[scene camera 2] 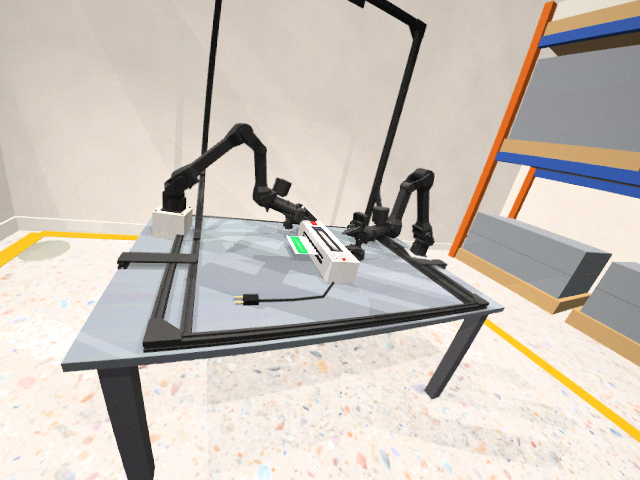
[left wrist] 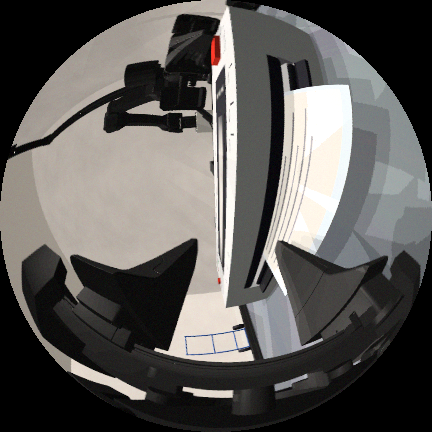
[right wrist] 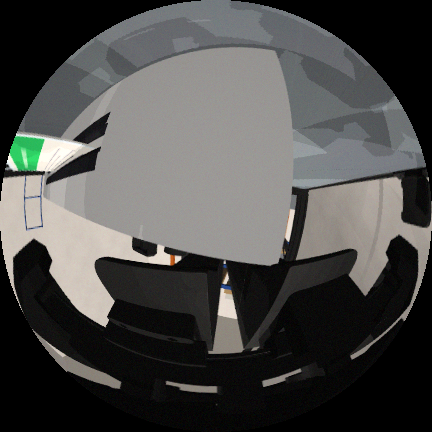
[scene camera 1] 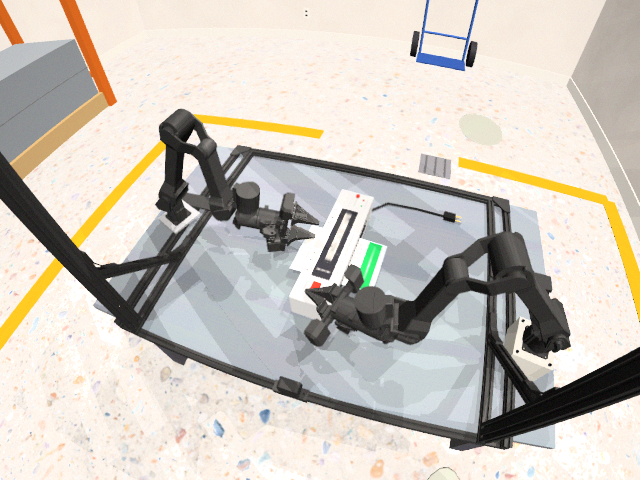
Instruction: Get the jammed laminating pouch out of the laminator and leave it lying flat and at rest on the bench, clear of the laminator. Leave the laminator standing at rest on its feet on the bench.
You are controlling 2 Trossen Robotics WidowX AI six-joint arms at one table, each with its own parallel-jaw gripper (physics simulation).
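Where they show: left gripper, fingertip midpoint: (scene camera 2: 342, 241) (left wrist: 237, 245) (scene camera 1: 317, 229); right gripper, fingertip midpoint: (scene camera 2: 316, 220) (left wrist: 208, 31) (scene camera 1: 305, 290); left arm's base at its link origin: (scene camera 2: 417, 253) (scene camera 1: 178, 215); right arm's base at its link origin: (scene camera 2: 173, 209) (left wrist: 195, 121) (scene camera 1: 536, 342).
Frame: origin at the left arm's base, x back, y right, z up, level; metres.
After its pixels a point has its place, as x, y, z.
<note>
The white laminator (scene camera 1: 336, 242) @[-0.474, -0.178, 0.052] (scene camera 2: 328, 240) @[-0.462, -0.205, 0.052] (left wrist: 252, 165) @[-0.436, -0.135, 0.041] (right wrist: 200, 150) stands upright mid-bench; its feet are not visible. The pouch (scene camera 1: 370, 263) @[-0.565, -0.203, 0.011] (scene camera 2: 298, 245) @[-0.564, -0.202, 0.010] (right wrist: 27, 150), white with a green stripe, sticks out flat from its right side in scene camera 1. A white sheet part (left wrist: 325, 150) @[-0.413, -0.108, 0.011] sticks out of the opposite slot. My left gripper (scene camera 1: 315, 229) @[-0.408, -0.182, 0.051] (scene camera 2: 348, 238) @[-0.408, -0.182, 0.051] (left wrist: 237, 245) @[-0.408, -0.182, 0.051] is open and empty, facing that side, its tips close to the laminator. My right gripper (scene camera 1: 309, 292) @[-0.505, -0.018, 0.063] (right wrist: 222, 232) @[-0.505, -0.018, 0.063] is shut and empty by the red-button end; contact is unclear.
A black cord with a plug (scene camera 1: 449, 216) @[-0.661, -0.516, -0.014] (scene camera 2: 250, 299) @[-0.660, -0.530, -0.014] runs from the laminator's far end in scene camera 1. A black frame rail (scene camera 1: 372, 169) @[-0.358, -0.542, -0.006] (scene camera 2: 330, 326) @[-0.468, -0.587, -0.009] borders the bench (scene camera 1: 206, 310) @[-0.308, 0.149, -0.028] (scene camera 2: 248, 320) @[-0.650, -0.587, -0.028]. Both arms reach in from opposite sides.
</note>
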